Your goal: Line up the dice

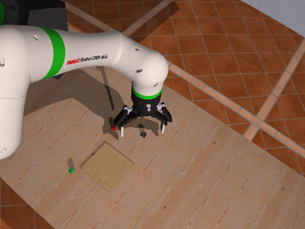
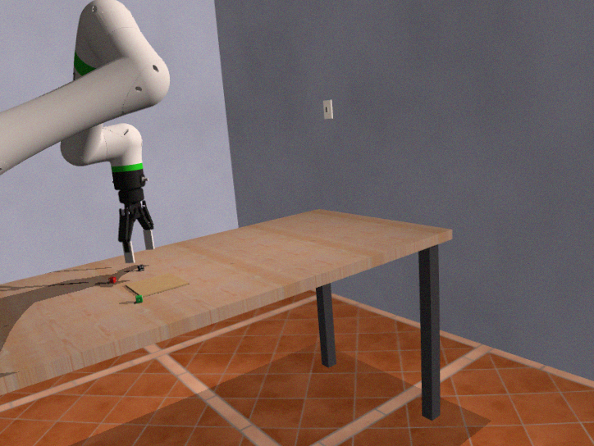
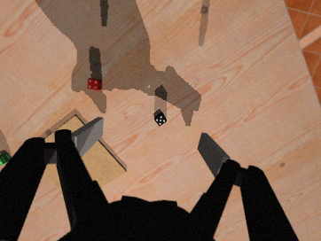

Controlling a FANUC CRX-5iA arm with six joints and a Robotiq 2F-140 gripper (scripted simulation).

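Now: the black die 5 cm below my hand and 2 cm to the left of it. From my hand the other things lie so: red die (11 cm behind, 5 cm below, 3 cm to the right); green die (26 cm to the right, 12 cm behind, 5 cm below); tan mat (17 cm to the right, 6 cm below, 3 cm behind).
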